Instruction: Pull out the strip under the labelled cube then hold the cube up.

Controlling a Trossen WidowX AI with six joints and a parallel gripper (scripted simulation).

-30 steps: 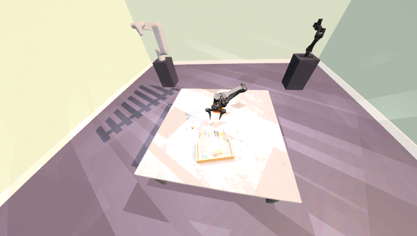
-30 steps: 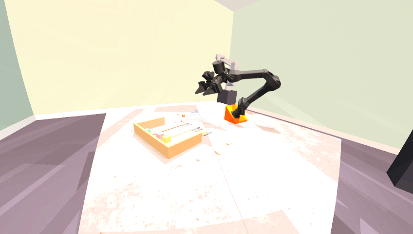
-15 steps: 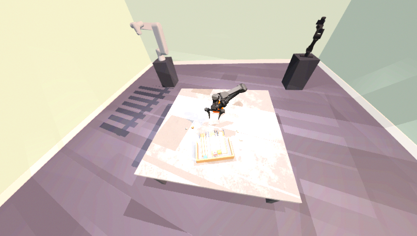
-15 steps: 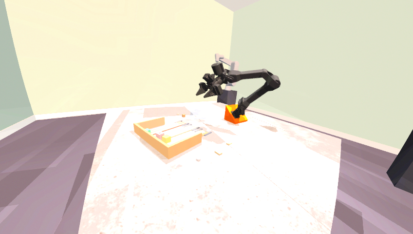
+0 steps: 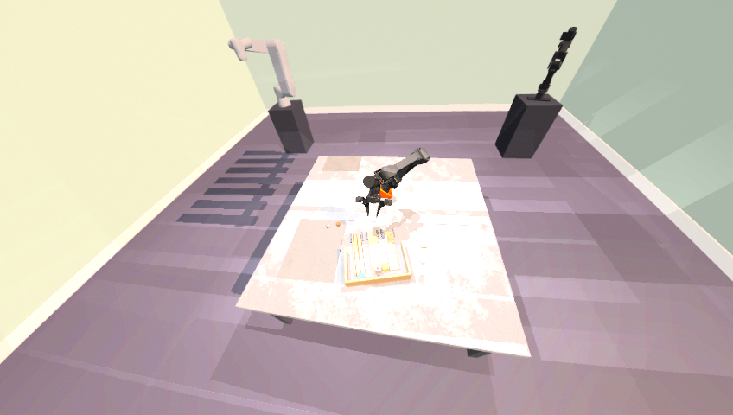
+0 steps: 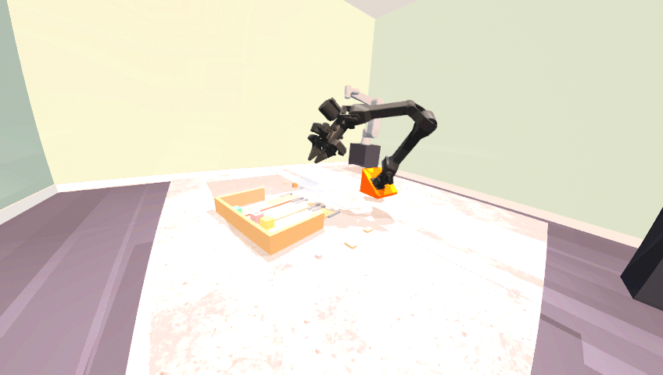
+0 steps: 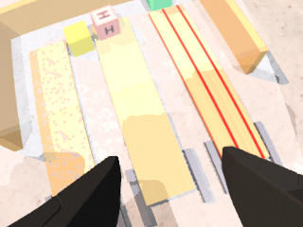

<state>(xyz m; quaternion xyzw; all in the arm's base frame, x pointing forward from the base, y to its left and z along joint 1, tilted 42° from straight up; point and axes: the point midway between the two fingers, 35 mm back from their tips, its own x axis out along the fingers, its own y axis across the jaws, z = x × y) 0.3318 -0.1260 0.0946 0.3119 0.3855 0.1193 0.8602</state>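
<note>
Now: gripper tip 170 mm above the wide pale yellow strip, 110 mm short of it and 20 mm to the right of it. Round my gripper tip: pink cube marked h 220 mm ahead, 150 mm below, 50 mm to the left.
</note>
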